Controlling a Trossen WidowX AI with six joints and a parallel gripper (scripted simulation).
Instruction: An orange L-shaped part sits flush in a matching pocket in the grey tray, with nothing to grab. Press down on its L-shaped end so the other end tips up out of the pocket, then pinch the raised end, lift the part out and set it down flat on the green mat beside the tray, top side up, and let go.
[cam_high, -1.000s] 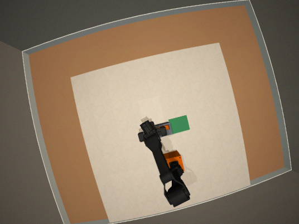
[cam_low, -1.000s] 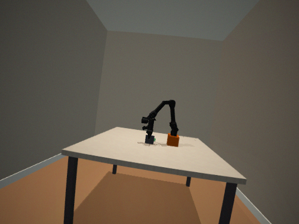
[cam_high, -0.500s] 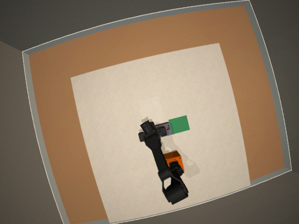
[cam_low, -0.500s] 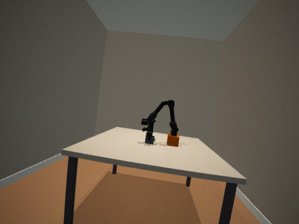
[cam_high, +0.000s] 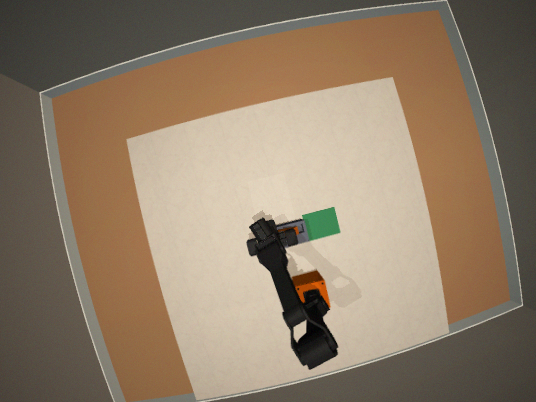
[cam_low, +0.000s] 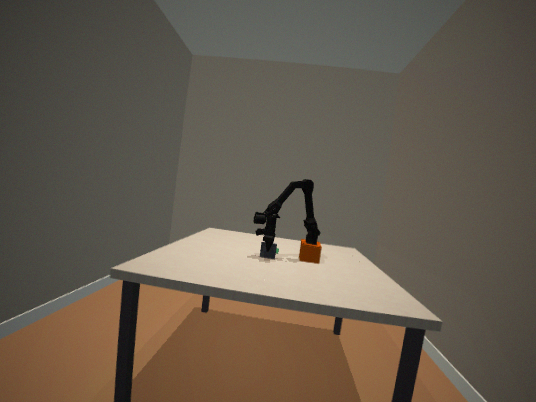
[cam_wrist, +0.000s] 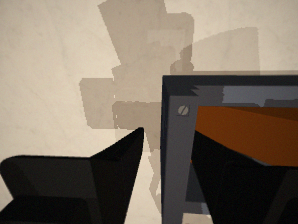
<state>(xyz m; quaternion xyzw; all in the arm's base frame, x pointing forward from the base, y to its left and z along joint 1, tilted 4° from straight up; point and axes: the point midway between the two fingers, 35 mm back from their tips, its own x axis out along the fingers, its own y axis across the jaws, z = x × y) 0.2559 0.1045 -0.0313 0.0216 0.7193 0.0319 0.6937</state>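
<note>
Now: the orange L-shaped part 50 mm to the right of my gripper tip. From my gripper tip the other things lie so: green mat (230 mm to the right, 60 mm below).
</note>
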